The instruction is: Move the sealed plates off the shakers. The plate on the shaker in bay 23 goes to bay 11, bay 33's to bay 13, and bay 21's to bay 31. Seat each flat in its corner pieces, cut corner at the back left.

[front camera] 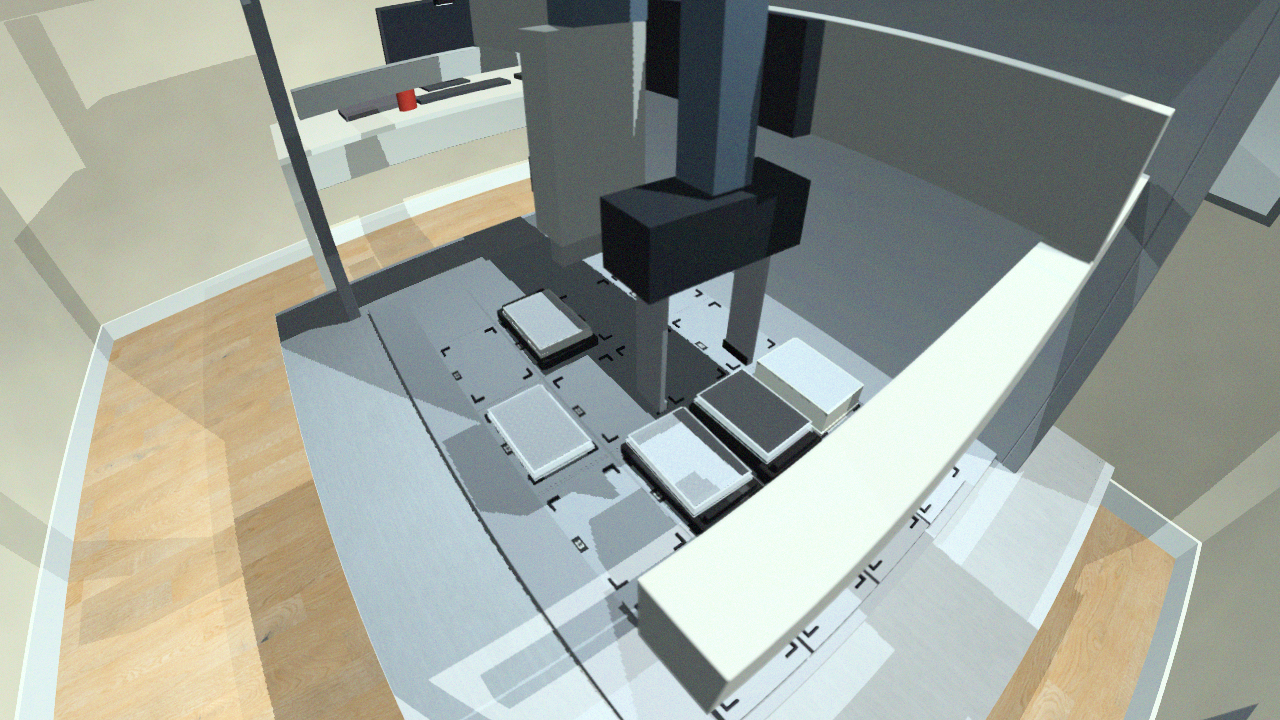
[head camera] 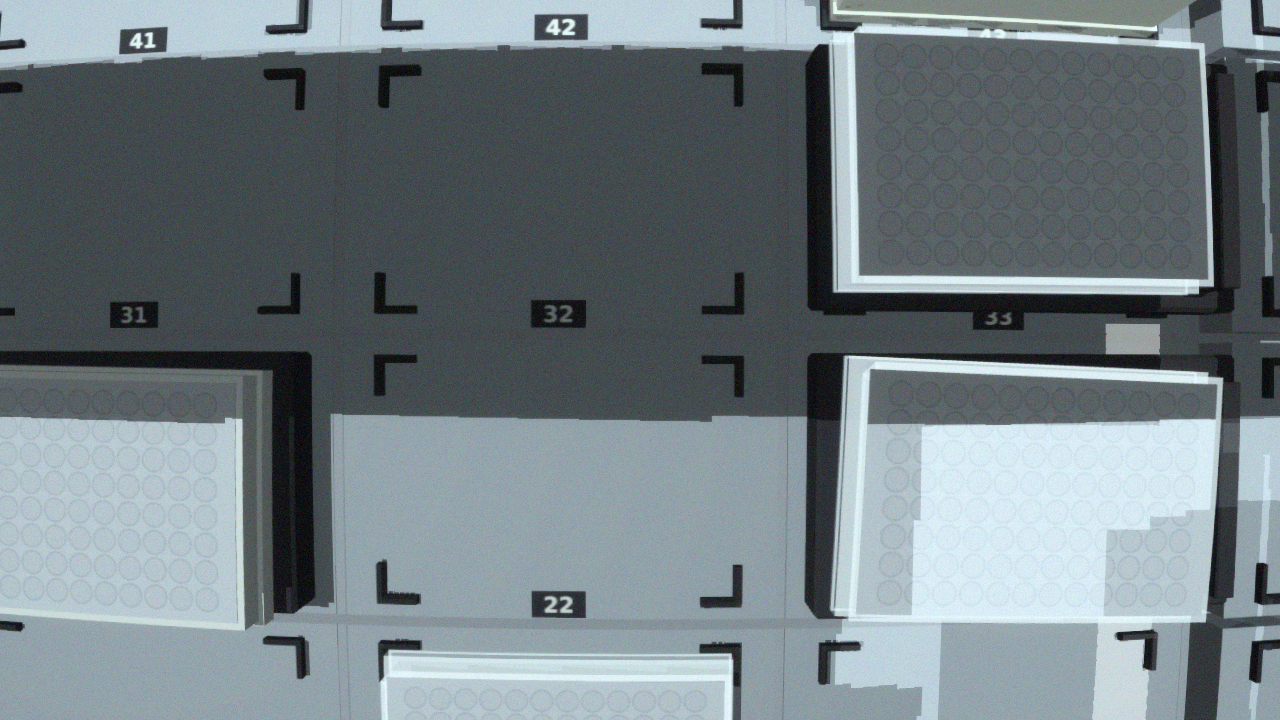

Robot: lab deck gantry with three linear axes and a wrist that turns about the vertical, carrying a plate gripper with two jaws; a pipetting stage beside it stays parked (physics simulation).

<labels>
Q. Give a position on a bay 31 label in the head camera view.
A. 122, 314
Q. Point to a bay 11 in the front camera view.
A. At 490, 366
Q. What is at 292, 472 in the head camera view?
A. A shaker.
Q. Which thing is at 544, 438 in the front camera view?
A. A sealed plate.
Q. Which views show the sealed plate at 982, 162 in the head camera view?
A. The front camera view and the head camera view: all of them.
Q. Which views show my gripper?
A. The front camera view only.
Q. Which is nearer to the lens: the sealed plate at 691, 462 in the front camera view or the tall pale block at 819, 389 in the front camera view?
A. The sealed plate.
</labels>
